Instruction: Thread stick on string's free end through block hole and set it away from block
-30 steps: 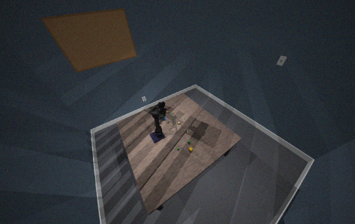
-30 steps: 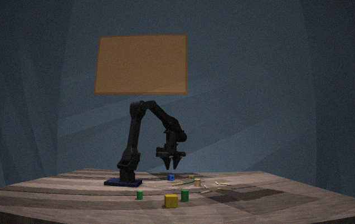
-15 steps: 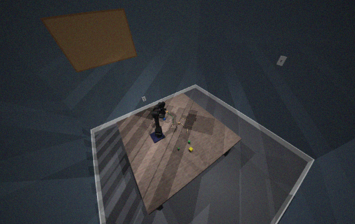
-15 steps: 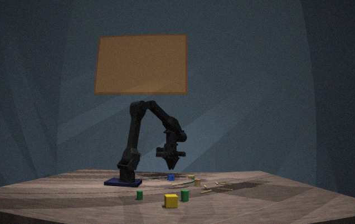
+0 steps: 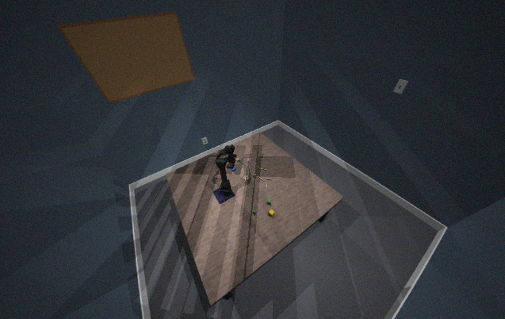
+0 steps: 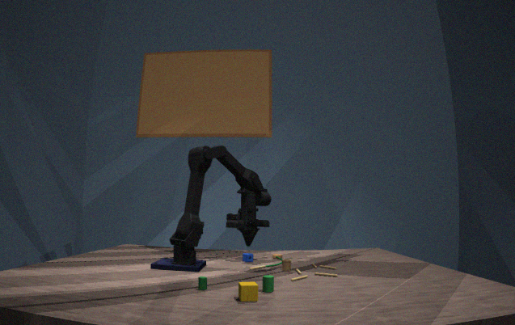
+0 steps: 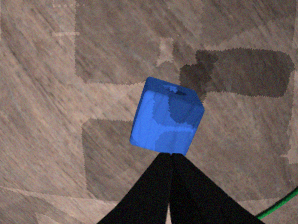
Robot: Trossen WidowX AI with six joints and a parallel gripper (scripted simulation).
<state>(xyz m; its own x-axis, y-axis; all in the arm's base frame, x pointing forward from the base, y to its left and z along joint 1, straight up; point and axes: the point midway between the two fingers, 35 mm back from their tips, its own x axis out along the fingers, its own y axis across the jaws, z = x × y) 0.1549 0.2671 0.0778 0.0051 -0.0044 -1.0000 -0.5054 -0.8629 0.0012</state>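
My gripper tip is 40 mm above the blue block. From my gripper tip the other things lie so: thin wooden stick 80 mm ahead, 150 mm to the right, 60 mm below; then tan wooden cylinder 170 mm ahead, 180 mm to the right, 40 mm below; then round wooden button 90 mm ahead, 140 mm to the left, 50 mm below.
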